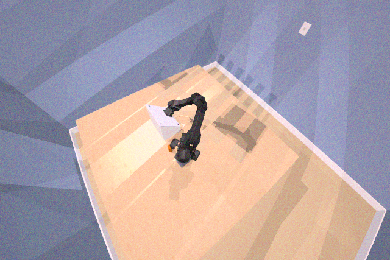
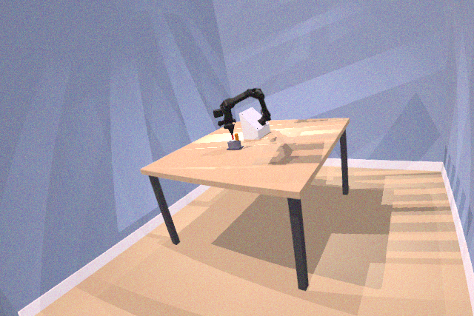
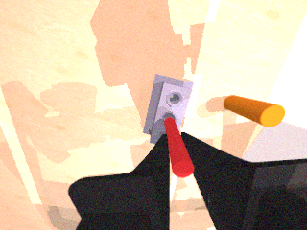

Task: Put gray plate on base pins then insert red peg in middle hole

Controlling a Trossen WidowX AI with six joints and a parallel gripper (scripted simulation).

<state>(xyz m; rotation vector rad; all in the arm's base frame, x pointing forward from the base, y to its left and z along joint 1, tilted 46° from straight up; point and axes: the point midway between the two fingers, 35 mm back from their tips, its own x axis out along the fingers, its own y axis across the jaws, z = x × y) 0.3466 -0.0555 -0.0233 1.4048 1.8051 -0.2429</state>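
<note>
My gripper tip is now 7 cm above the gray plate. Round my gripper tip: red peg: right at my gripper tip; orange cylinder: 11 cm behind, 6 cm to the right, 7 cm below; gray base: 11 cm below.
</note>
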